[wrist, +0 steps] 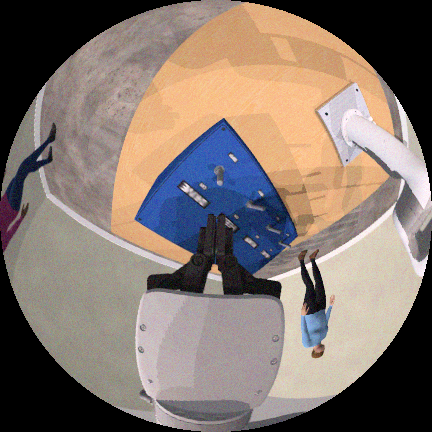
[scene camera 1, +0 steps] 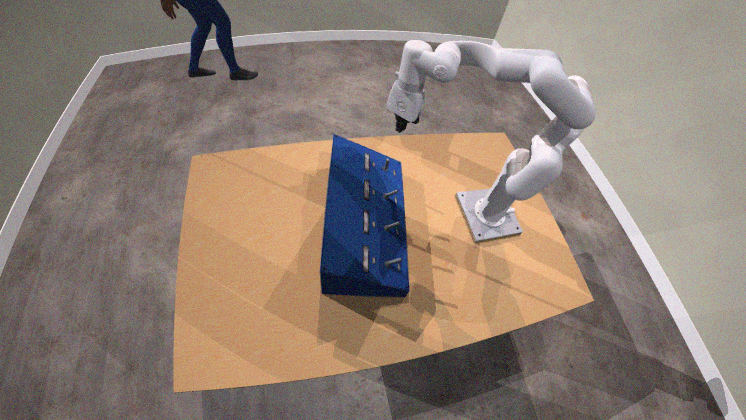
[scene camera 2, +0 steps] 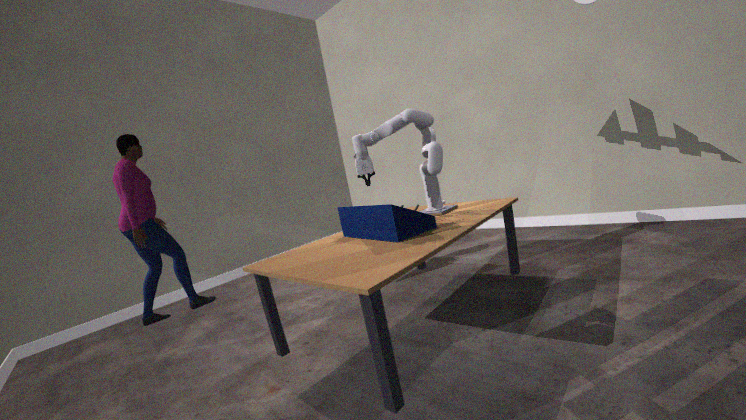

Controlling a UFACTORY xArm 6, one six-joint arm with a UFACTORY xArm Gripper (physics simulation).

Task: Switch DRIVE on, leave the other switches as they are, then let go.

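A blue sloped switch panel (scene camera 1: 347,219) (scene camera 2: 368,223) (wrist: 170,202) stands on the table. It carries a row of grey toggle levers with small plates beside them. The print on the plates is too small and blurred to read, so I cannot tell which switch is DRIVE. The lever at the far end (scene camera 1: 386,164) (wrist: 219,175) lies at a different angle from the levers (scene camera 1: 391,195) (scene camera 1: 392,228) (scene camera 1: 393,263) nearer the camera in scene view 1. My gripper (scene camera 1: 400,128) (scene camera 2: 368,183) (wrist: 216,222) is shut and empty, raised well above the panel and touching no lever.
The robot's base plate (scene camera 1: 467,200) (wrist: 332,112) is bolted to the wooden table (scene camera 1: 234,313) (scene camera 2: 308,260) (wrist: 200,90), on the levers' side of the panel. A person in a pink top (scene camera 2: 135,195) stands beyond the table. Another in light blue (wrist: 315,327) shows in the wrist view.
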